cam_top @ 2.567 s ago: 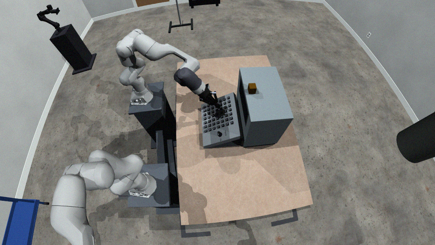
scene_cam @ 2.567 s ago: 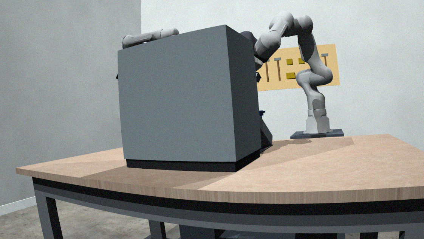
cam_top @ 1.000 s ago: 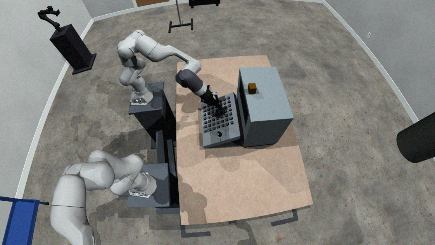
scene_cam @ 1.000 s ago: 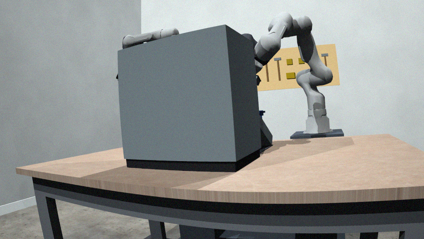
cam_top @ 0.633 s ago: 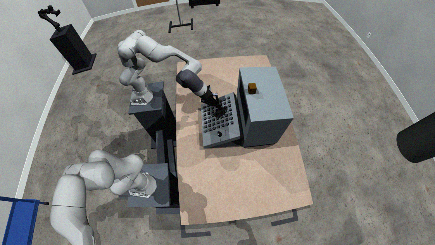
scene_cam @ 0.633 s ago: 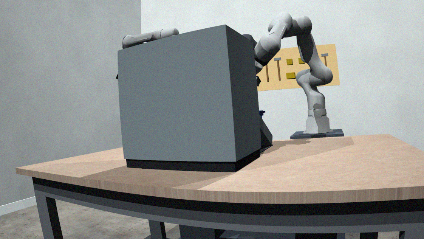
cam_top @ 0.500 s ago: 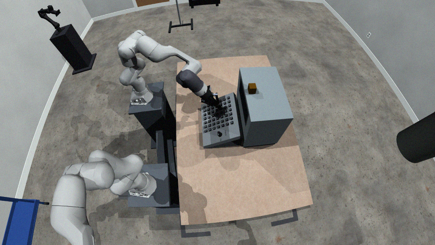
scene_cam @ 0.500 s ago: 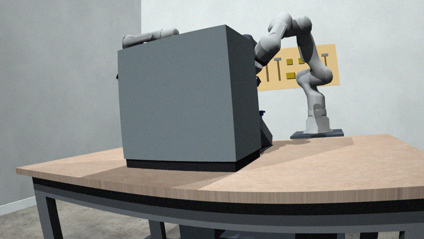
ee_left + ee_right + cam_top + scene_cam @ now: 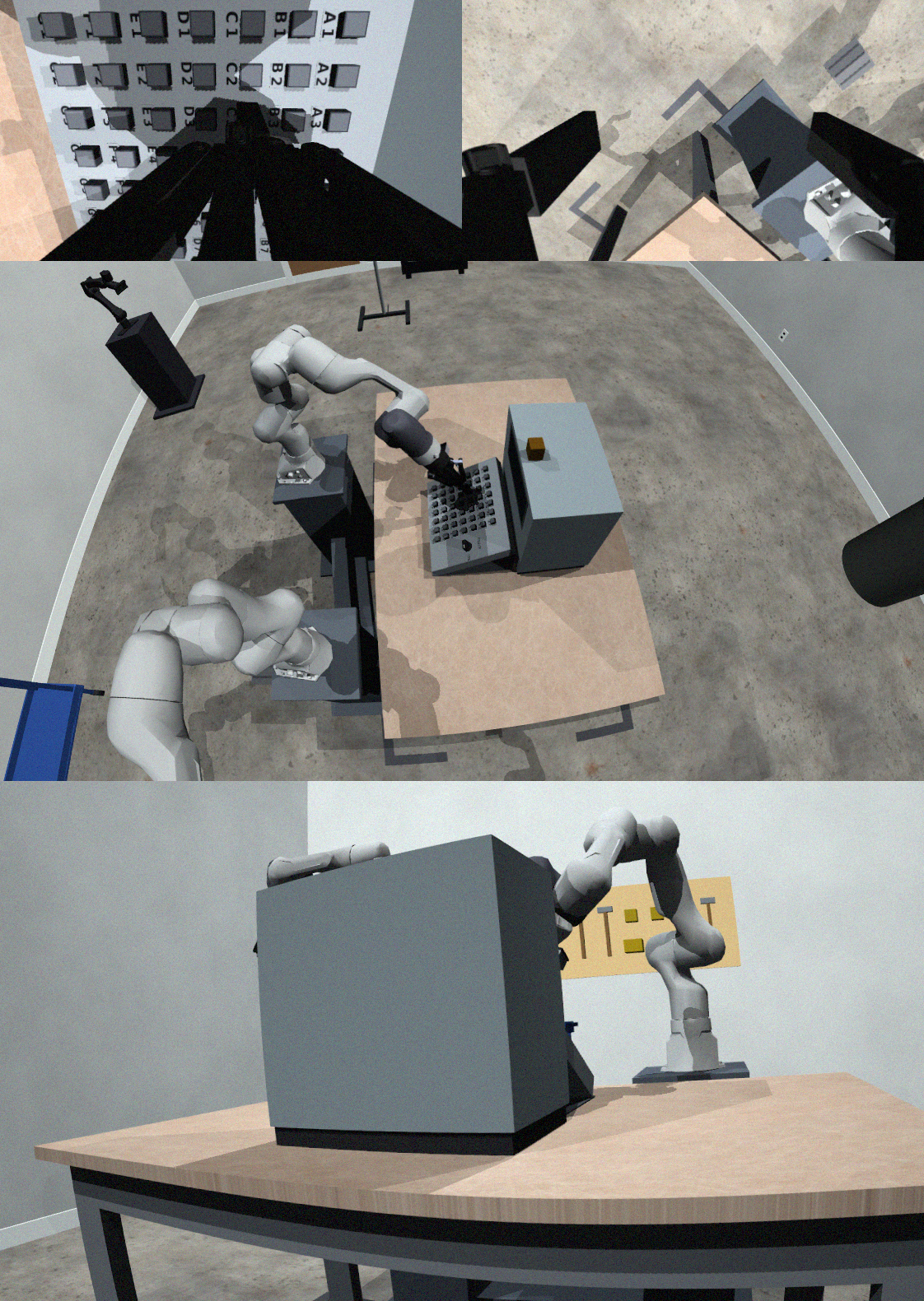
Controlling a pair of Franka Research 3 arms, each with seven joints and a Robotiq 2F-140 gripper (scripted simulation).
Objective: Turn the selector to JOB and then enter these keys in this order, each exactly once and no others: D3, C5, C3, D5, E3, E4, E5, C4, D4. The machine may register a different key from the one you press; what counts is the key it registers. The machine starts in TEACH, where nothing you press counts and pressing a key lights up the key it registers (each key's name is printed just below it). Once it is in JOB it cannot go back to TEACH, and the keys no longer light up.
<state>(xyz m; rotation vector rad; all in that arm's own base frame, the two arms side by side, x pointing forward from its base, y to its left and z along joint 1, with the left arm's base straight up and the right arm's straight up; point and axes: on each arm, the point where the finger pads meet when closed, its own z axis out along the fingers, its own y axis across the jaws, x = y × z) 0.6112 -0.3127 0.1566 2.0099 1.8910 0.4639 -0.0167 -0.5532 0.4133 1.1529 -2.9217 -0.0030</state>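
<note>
The C3 key lies 20 mm ahead of my left hand and 30 mm below it. Round my left hand: D3 key 10 mm behind, 50 mm below; C4 key 10 mm ahead, 40 mm to the right, 30 mm below; D4 key 20 mm behind, 30 mm to the right, 50 mm below.
</note>
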